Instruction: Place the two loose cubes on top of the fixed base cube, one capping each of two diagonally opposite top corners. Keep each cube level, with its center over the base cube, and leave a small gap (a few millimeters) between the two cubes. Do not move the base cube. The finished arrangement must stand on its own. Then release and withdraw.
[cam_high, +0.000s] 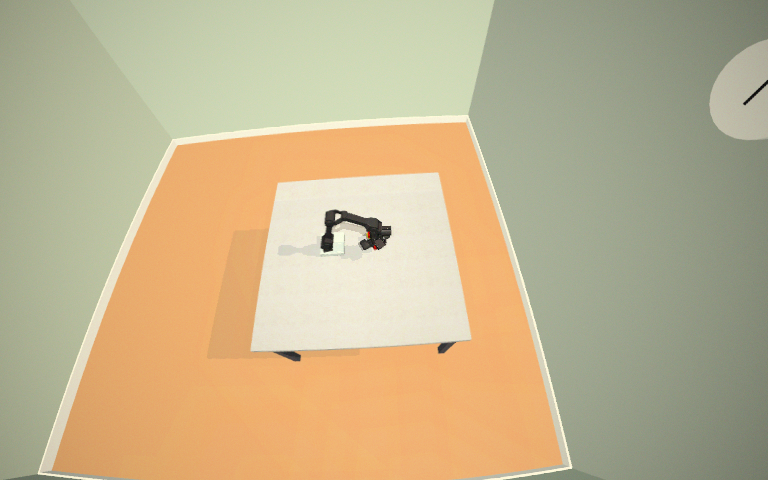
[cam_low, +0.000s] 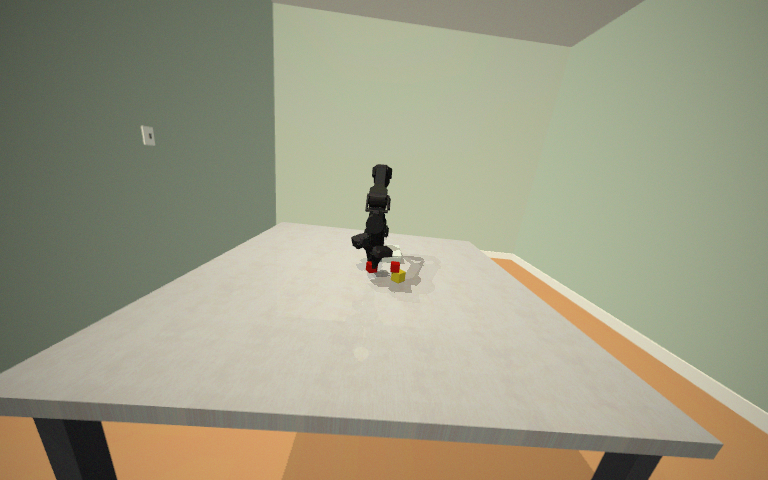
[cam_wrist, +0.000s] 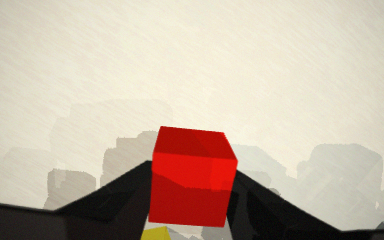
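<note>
My gripper tip is 1 cm past the yellow base cube, 11 cm to the right of it and 4 cm above it.
</note>
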